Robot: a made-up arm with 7 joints.
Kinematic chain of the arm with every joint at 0, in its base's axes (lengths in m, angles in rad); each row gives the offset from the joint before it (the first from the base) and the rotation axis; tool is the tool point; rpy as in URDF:
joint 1: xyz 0 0 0.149 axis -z
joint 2: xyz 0 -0.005 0.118 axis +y
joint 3: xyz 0 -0.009 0.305 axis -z
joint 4: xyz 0 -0.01 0.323 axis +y
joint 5: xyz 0 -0.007 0.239 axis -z
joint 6: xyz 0 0 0.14 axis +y
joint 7: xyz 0 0 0.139 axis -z
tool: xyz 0 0 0 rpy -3.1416 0 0
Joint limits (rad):
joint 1: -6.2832..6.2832
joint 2: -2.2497..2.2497
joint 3: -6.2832..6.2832
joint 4: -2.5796..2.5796
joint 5: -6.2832..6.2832
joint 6: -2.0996..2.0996
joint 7: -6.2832..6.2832
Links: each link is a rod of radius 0.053 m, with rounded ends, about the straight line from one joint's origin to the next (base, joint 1, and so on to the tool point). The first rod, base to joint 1, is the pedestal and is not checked.
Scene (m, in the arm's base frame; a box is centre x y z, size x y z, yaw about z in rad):
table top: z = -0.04
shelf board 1: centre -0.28 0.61 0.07 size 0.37 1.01 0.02 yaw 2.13
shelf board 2: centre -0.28 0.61 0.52 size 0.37 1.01 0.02 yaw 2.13
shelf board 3: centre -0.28 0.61 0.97 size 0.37 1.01 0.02 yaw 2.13
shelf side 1: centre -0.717 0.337 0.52 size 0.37 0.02 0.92 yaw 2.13
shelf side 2: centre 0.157 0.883 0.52 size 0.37 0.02 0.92 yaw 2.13
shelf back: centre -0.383 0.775 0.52 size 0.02 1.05 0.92 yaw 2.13
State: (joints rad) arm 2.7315 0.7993 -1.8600 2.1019 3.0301 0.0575 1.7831
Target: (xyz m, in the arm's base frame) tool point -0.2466 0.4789 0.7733
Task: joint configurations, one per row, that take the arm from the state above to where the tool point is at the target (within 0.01 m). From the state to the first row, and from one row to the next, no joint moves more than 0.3 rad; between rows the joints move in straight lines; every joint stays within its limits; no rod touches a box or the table.
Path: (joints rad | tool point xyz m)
1: 2.4821 0.6572 -2.0995 2.0480 3.0362 0.0637 1.7831 | 0.1870 -0.3556 0.7156
2: 2.2327 0.5150 -2.3391 1.9941 3.0423 0.0698 1.7831 | 0.3104 -0.1560 0.7927
3: 1.9833 0.3729 -2.5786 1.9402 3.0484 0.0760 1.7831 | 0.3231 0.0877 0.8333
4: 1.7339 0.2308 -2.8181 1.8863 3.0545 0.0822 1.7831 | 0.2140 0.3118 0.8387
5: 1.4845 0.0887 -3.0576 1.8325 3.0606 0.0883 1.7831 | 0.0069 0.4552 0.8152
6: 1.2351 -0.0535 -3.2972 1.7786 3.0667 0.0945 1.7831 | -0.2466 0.4789 0.7733

